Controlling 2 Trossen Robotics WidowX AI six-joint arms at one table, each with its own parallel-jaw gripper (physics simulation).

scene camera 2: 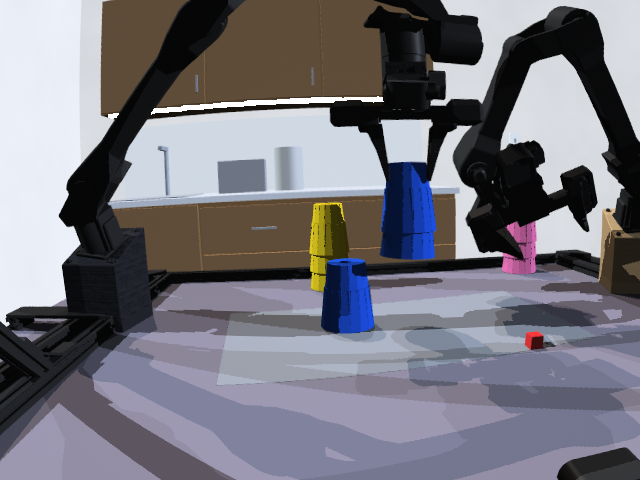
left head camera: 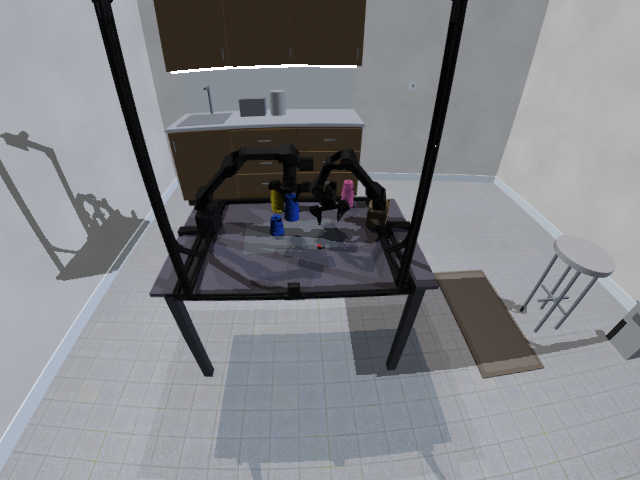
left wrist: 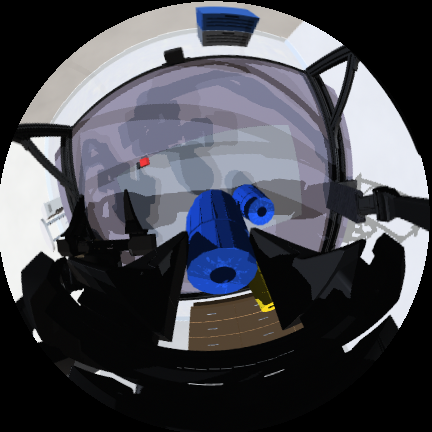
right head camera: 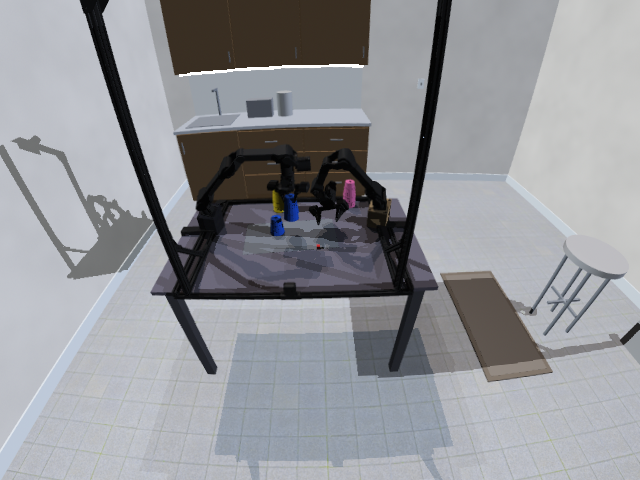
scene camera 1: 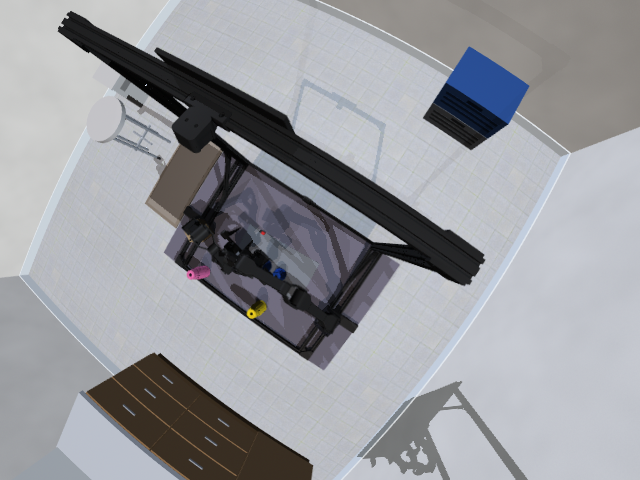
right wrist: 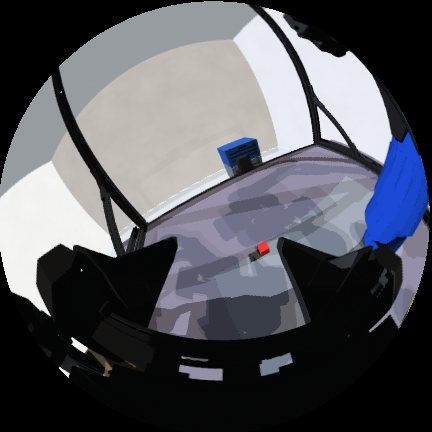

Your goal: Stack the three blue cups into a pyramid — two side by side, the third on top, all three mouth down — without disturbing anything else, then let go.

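Seen in the pictures: left gripper, fingertip midpoint: [scene camera 2: 408,181] [left head camera: 290,202] [left wrist: 219,234] [right head camera: 289,202]; right gripper, fingertip midpoint: [scene camera 2: 555,242] [left head camera: 328,223] [left wrist: 101,191] [right head camera: 327,223] [scene camera 1: 246,233] [right wrist: 228,242]; left arm's base, link origin: [scene camera 2: 103,245] [left head camera: 206,209] [left wrist: 360,205] [right head camera: 208,210] [scene camera 1: 327,323]; right arm's base, link origin: [scene camera 2: 634,222] [left head camera: 379,205] [right head camera: 379,204].
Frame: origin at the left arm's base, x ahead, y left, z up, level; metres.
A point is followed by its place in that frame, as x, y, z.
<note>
One blue cup [scene camera 2: 347,304] @[0.357, 0.052, -0.080] [left head camera: 277,225] @[0.365, 0.058, -0.058] [left wrist: 252,202] @[0.369, 0.070, -0.030] stands mouth down on the pale mat [scene camera 2: 258,361] @[0.284, -0.065, -0.117]. My left gripper [scene camera 2: 408,178] @[0.433, 0.077, 0.074] [left wrist: 219,234] @[0.433, 0.077, 0.074] is shut on a nested pair of blue cups [scene camera 2: 407,211] @[0.433, 0.062, 0.037] [left head camera: 292,207] @[0.445, 0.068, 0.052] [right wrist: 397,195], mouth down and upright. It holds them in the air, behind and to the right of the standing cup in scene camera 2. My right gripper [scene camera 2: 553,242] @[0.619, 0.070, -0.001] [left head camera: 328,222] @[0.619, 0.070, -0.001] [right wrist: 228,242] @[0.619, 0.070, -0.001] is open and empty, above the table to the right of the held cups, its fingers angled down.
A yellow cup stack [scene camera 2: 328,232] @[0.273, 0.258, -0.014] stands behind the lone blue cup. A pink cup stack [scene camera 2: 519,263] [left head camera: 347,193] stands at the back right, partly behind my right gripper. A small red cube [scene camera 2: 534,340] @[0.590, 0.013, -0.106] [left wrist: 144,162] @[0.586, 0.024, -0.102] [right wrist: 263,248] @[0.590, 0.027, -0.102] lies near the mat's front edge.
</note>
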